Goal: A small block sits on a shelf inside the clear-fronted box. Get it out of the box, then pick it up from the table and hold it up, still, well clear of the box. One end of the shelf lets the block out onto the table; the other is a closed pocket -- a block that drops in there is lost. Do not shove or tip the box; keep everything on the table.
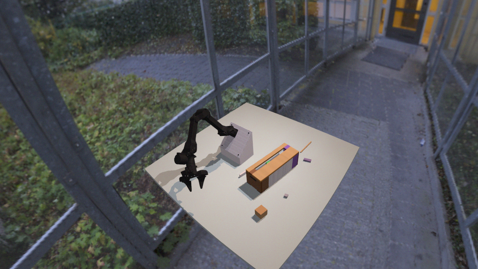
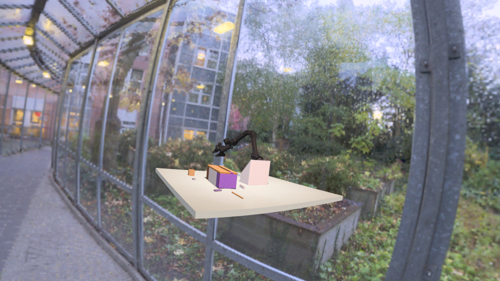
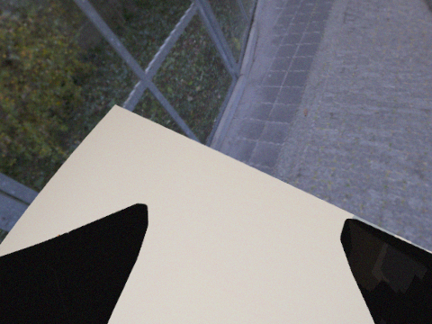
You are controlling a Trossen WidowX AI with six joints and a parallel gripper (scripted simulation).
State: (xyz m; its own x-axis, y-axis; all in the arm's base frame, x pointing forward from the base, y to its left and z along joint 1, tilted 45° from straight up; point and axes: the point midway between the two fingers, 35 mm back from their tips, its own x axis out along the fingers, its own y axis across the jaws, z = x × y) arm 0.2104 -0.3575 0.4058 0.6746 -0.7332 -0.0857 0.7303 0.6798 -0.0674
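The box lies 120 mm ahead of my gripper tip, 540 mm to the left of it and 140 mm below it. The rest, counted from my gripper tip: green block (130 mm ahead, 520 mm to the left, 110 mm below); then purple flat piece (300 mm ahead, 790 mm to the left, 190 mm below); then orange cube (310 mm ahead, 210 mm to the left, 170 mm below).
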